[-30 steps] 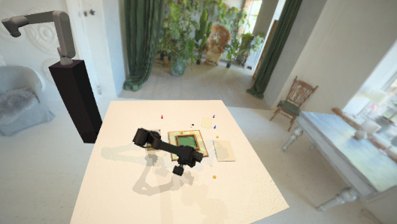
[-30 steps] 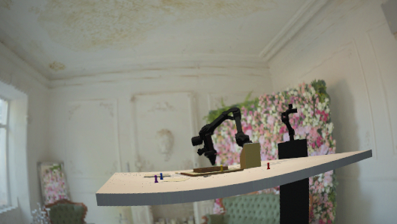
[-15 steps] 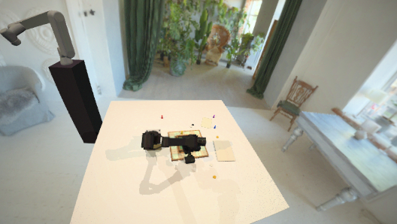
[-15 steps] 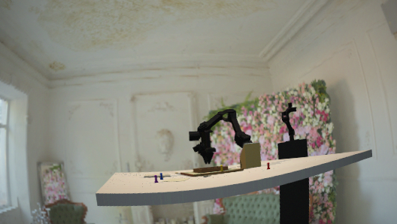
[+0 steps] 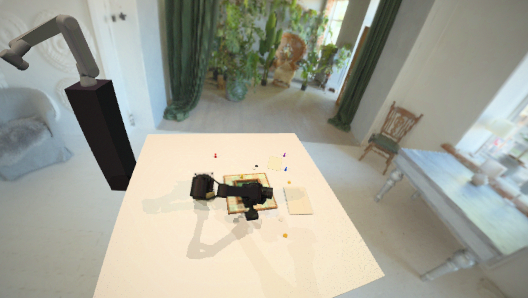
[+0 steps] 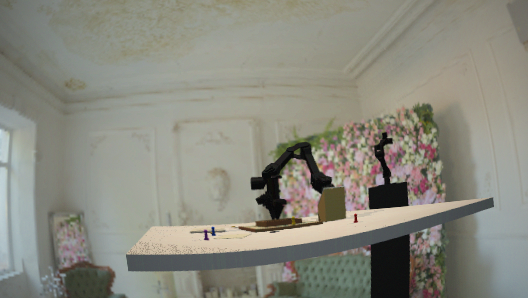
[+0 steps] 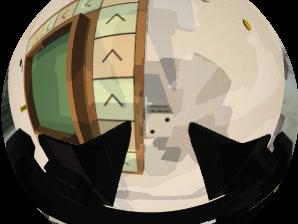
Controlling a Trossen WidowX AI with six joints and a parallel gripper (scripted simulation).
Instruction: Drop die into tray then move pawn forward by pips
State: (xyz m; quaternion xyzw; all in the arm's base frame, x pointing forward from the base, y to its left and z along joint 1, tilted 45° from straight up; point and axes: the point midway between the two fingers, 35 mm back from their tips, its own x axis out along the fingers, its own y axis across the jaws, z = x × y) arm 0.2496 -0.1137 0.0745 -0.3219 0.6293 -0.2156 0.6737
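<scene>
Right now the white die is 1 cm below my gripper tip. From my gripper tip the other things lie so: yellow pawn: 2 cm behind, 27 cm to the left; green dice tray: 2 cm ahead, 16 cm to the left, 2 cm below; blue pawn: 31 cm ahead, 36 cm to the left, 1 cm below.
</scene>
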